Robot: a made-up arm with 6 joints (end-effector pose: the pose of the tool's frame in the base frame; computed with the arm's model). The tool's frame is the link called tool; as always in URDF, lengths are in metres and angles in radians. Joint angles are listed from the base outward.
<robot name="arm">
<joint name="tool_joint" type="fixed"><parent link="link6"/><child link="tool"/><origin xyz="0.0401 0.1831 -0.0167"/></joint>
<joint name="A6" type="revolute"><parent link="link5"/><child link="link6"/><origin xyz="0.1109 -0.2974 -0.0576"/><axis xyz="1 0 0"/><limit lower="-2.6" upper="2.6" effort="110" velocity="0.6"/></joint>
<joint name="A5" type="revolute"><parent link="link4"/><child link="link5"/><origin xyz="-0.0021 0.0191 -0.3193"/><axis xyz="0 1 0"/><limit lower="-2.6" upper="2.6" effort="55" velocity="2.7"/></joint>
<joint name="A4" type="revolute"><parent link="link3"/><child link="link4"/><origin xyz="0.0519 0.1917 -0.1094"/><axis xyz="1 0 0"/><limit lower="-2.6" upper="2.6" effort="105" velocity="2.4"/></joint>
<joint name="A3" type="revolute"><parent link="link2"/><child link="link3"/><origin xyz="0.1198 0.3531 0.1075"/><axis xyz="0 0 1"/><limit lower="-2.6" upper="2.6" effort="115" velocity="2.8"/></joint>
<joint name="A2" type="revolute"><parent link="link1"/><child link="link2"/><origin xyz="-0.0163 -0.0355 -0.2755"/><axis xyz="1 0 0"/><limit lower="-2.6" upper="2.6" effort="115" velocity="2.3"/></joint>
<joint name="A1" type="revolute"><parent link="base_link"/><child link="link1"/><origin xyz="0 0 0.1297"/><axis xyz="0 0 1"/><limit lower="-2.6" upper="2.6" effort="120" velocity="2.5"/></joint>
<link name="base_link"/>
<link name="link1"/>
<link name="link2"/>
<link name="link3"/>
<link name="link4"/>
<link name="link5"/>
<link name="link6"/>
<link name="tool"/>
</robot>
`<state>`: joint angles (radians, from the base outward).
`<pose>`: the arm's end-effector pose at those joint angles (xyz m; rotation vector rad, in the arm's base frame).
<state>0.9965 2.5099 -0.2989 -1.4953 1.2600 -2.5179</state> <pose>0.2241 -0.1985 -0.4448 -1.0504 -0.9932 2.4909</pose>
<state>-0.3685 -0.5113 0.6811 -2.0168 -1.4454 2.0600</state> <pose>0.1533 0.5544 -0.0505 -0.2759 1.1891 1.4177</pose>
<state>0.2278 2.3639 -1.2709 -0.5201 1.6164 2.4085</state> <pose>-0.2369 -0.0275 0.0913 -0.0492 -1.6515 1.5305</pose>
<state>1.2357 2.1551 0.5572 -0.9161 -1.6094 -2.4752</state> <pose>0.5004 0.2287 -0.0380 -0.4871 -0.0219 -0.8446</pose>
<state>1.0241 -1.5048 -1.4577 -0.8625 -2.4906 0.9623</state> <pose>0.0423 -0.0782 -0.6072 1.9624 1.4107 -1.9250</pose>
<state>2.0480 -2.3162 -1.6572 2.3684 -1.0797 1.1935</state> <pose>-0.0090 0.5875 -0.3305 -1.2975 -0.2899 -1.1484</pose>
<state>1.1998 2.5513 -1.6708 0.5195 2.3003 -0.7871</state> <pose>0.3844 0.1970 0.4336 -1.4624 -1.2440 -0.6566</pose>
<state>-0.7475 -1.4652 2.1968 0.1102 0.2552 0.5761</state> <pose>-0.3021 -0.1684 -0.6308 0.1068 2.0869 0.5227</pose>
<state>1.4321 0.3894 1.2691 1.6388 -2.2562 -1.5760</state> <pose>-0.6075 -0.0209 -0.2031 0.0804 0.4080 0.4523</pose>
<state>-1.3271 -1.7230 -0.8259 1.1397 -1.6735 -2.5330</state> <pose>-0.4457 -0.4571 -0.3916 1.2347 0.2854 1.3381</pose>
